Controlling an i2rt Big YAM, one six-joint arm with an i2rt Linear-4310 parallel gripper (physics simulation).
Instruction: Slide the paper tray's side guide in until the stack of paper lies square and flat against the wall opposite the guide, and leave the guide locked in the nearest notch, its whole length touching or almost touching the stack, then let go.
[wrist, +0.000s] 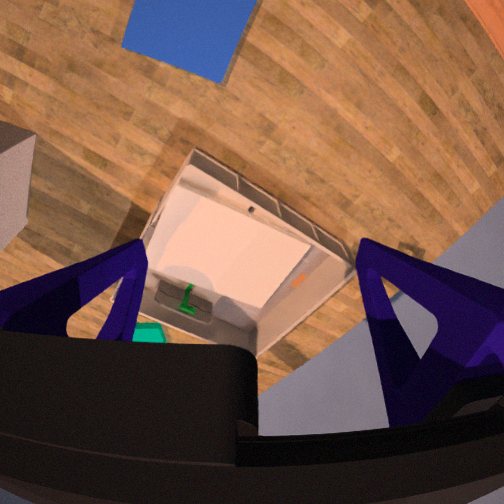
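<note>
In the wrist view a light grey paper tray (245, 250) sits on a wooden floor, seen from well above. A pale stack of paper (235, 252) lies inside it, turned a little askew. A grey side guide with a green handle (187, 300) sits at the tray's near side, with a gap to the stack. The far wall has several ribs or notches (280, 207). A small orange mark (298, 280) is on the right inner wall. My gripper (250, 245) hangs high above the tray, its two purple fingers spread wide and empty.
A blue flat panel (187, 35) lies on the floor beyond the tray. A grey block (15, 185) stands at the left. A grey slab (360, 370) is at the lower right. A teal object (148, 332) peeks out near the left finger. An orange edge (487, 20) is at the top right.
</note>
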